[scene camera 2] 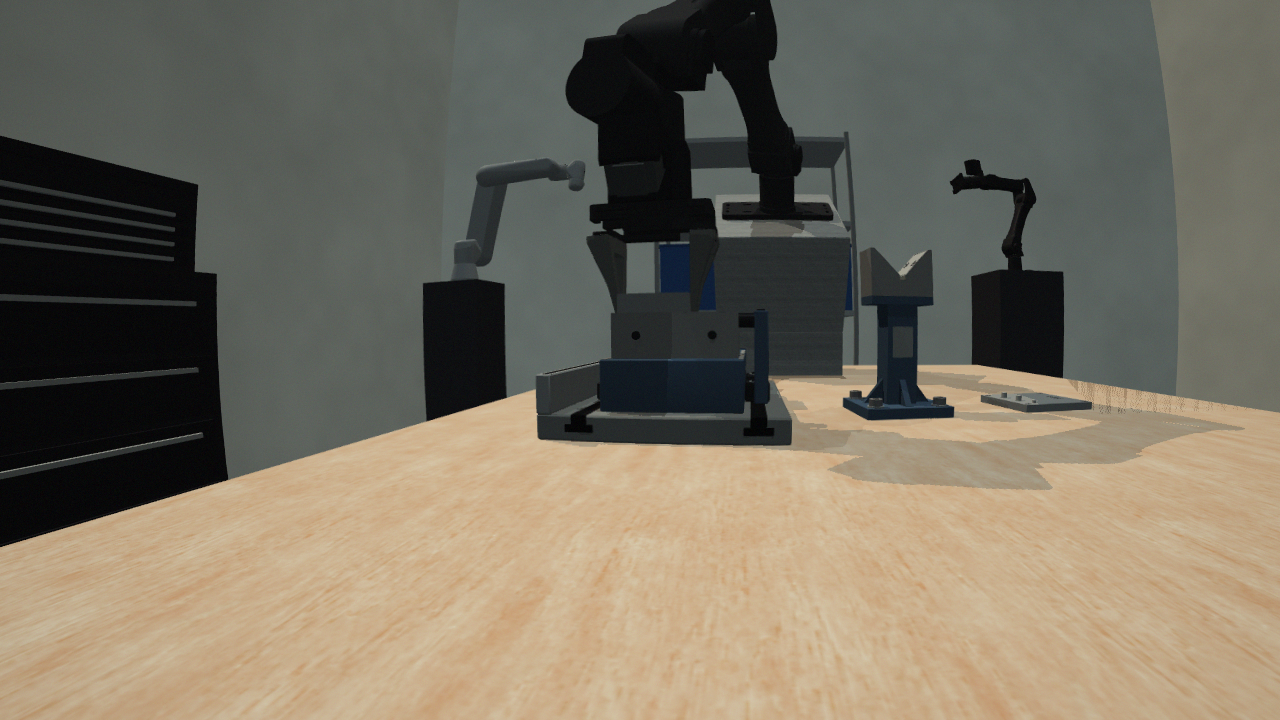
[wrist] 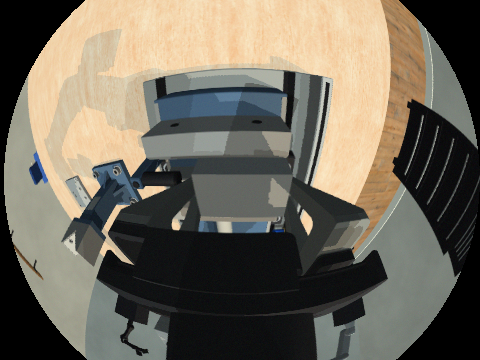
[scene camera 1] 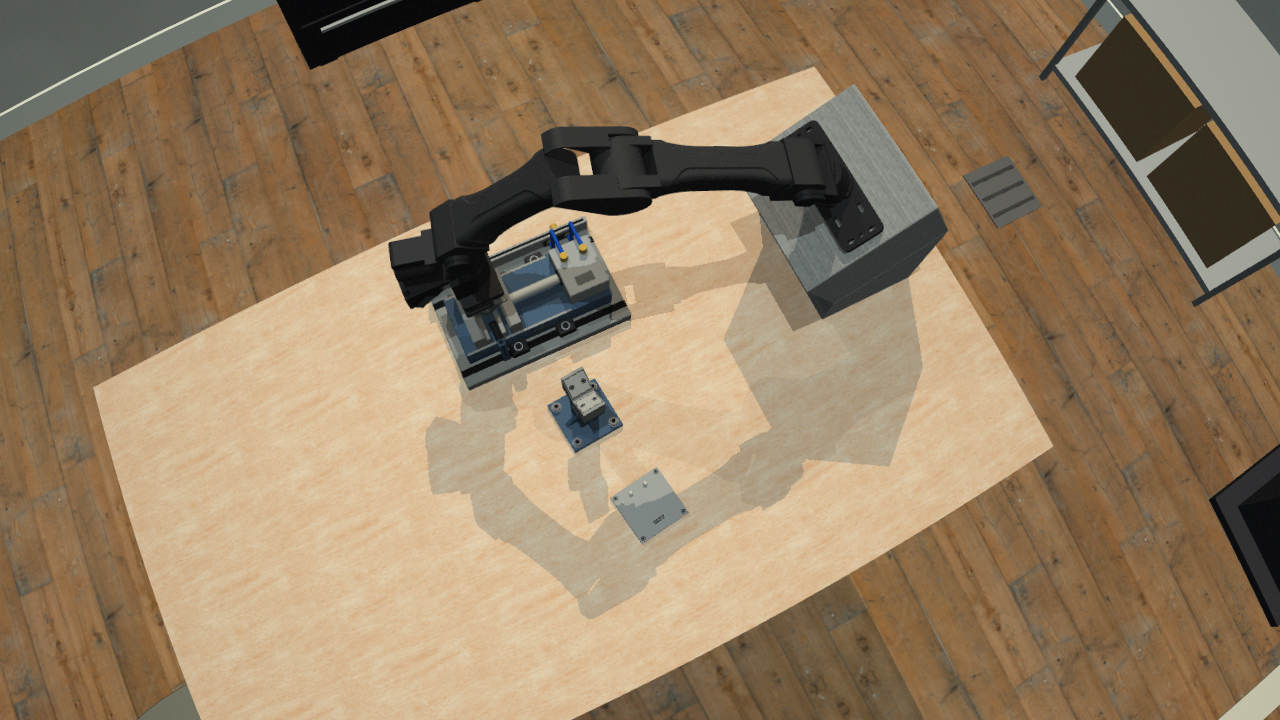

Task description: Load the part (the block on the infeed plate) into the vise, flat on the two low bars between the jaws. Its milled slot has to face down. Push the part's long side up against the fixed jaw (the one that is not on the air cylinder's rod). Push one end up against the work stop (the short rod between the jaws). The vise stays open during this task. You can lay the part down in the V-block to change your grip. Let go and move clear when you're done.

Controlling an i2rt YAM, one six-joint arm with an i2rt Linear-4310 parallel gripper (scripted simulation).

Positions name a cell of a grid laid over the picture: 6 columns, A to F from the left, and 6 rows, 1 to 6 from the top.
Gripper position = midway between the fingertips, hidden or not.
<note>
I see my gripper (scene camera 2: D3) and an air cylinder (scene camera 1: C3).
My gripper also shows in the wrist view (wrist: D3) and in scene camera 1 (scene camera 1: C3).
</note>
